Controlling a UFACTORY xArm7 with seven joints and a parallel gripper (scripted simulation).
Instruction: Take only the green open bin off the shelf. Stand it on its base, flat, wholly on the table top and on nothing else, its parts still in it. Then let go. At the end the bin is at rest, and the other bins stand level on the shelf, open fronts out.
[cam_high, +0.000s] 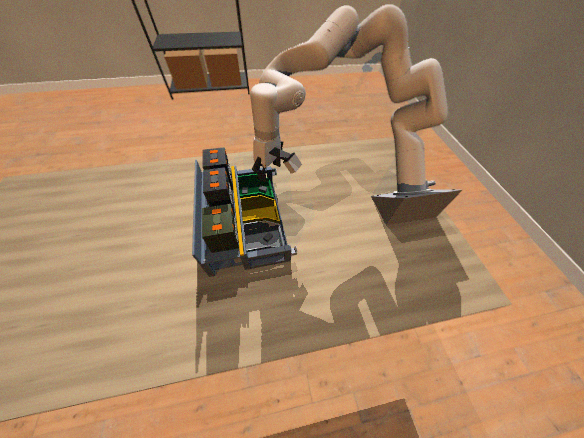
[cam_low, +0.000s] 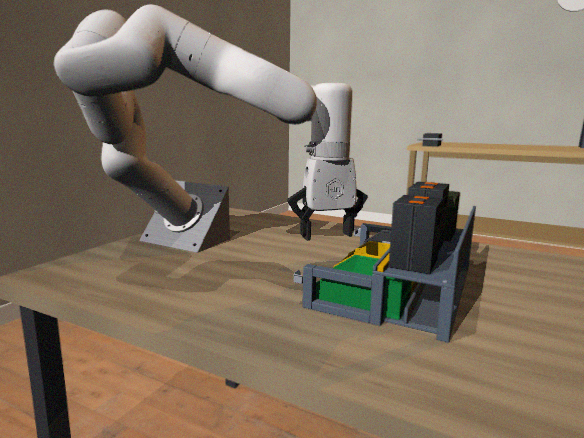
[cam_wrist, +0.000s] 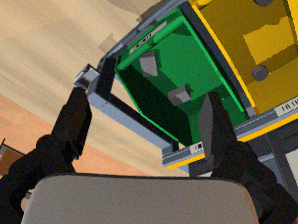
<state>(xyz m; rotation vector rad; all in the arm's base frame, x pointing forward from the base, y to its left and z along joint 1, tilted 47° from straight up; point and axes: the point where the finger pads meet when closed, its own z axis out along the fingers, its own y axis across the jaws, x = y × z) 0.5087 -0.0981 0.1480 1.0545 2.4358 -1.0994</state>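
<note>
The green open bin lies 8 cm ahead of my hand and 9 cm below it. The rest, counted from my hand: yellow bin 8 cm ahead, 11 cm to the left, 9 cm below; then grey bin 9 cm ahead, 22 cm to the left, 9 cm below.
</note>
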